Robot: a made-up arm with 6 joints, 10 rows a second.
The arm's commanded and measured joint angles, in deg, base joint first. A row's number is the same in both.
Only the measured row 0 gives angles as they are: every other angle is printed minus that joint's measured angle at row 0.
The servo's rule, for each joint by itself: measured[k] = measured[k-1] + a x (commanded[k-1-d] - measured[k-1]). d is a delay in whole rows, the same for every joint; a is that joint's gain. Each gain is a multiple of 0.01, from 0.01 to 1. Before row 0 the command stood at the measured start. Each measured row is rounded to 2 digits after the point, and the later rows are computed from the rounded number. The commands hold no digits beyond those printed.
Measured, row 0:
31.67 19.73 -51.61 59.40 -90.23 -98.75
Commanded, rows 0 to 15:
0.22 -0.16 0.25 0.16 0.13 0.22
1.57 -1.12 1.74 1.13 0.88 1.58
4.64 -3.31 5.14 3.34 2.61 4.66
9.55 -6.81 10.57 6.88 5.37 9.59
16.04 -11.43 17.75 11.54 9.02 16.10
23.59 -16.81 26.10 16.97 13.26 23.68
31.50 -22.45 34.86 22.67 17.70 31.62
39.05 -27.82 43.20 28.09 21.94 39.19
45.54 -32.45 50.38 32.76 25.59 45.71
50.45 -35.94 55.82 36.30 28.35 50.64
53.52 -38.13 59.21 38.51 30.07 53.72
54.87 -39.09 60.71 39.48 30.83 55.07
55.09 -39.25 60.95 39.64 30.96 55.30
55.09 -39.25 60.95 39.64 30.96 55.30
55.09 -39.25 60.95 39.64 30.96 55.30
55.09 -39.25 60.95 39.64 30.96 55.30
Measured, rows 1 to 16:
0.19 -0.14 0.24 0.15 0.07 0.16
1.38 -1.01 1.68 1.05 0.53 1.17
4.18 -3.06 5.00 3.16 1.72 3.65
8.80 -6.40 10.35 6.58 3.80 7.87
15.03 -10.88 17.45 11.14 6.78 13.71
22.39 -16.16 25.75 16.50 10.47 20.79
30.22 -21.76 34.50 22.18 14.59 28.48
37.81 -27.15 42.85 27.62 18.78 36.08
44.46 -31.87 50.08 32.35 22.66 42.92
49.61 -35.49 55.59 35.98 25.90 48.40
52.97 -37.84 59.07 38.31 28.28 52.18
54.60 -38.95 60.64 39.39 29.73 54.23
55.02 -39.22 60.94 39.62 30.43 54.99
55.08 -39.25 60.95 39.64 30.73 55.21
55.09 -39.25 60.95 39.64 30.86 55.27
55.09 -39.25 60.95 39.64 30.92 55.29
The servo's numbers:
d 0
a 0.86 0.89 0.96 0.92 0.57 0.71

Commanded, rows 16 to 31:
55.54 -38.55 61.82 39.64 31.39 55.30
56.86 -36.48 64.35 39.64 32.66 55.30
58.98 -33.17 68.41 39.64 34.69 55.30
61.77 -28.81 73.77 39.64 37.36 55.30
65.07 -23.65 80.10 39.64 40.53 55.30
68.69 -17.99 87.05 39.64 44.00 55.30
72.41 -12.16 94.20 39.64 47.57 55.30
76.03 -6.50 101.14 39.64 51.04 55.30
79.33 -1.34 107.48 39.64 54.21 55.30
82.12 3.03 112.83 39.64 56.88 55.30
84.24 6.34 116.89 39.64 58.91 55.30
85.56 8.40 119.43 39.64 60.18 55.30
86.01 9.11 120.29 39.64 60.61 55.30
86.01 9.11 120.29 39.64 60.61 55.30
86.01 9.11 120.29 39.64 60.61 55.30
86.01 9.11 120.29 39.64 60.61 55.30
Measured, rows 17 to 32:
55.48 -38.63 61.79 39.64 31.19 55.30
56.67 -36.72 64.25 39.64 32.03 55.30
58.66 -33.56 68.24 39.64 33.55 55.30
61.33 -29.33 73.55 39.64 35.72 55.30
64.55 -24.27 79.84 39.64 38.46 55.30
68.11 -18.68 86.76 39.64 41.62 55.30
71.81 -12.88 93.90 39.64 45.01 55.30
75.44 -7.20 100.85 39.64 48.45 55.30
78.79 -1.98 107.21 39.64 51.73 55.30
81.65 2.48 112.61 39.64 54.67 55.30
83.88 5.92 116.72 39.64 57.09 55.30
85.32 8.13 119.32 39.64 58.85 55.30
85.91 9.00 120.25 39.64 59.85 55.30
86.00 9.10 120.29 39.64 60.28 55.30
86.01 9.11 120.29 39.64 60.47 55.30
86.01 9.11 120.29 39.64 60.55 55.30

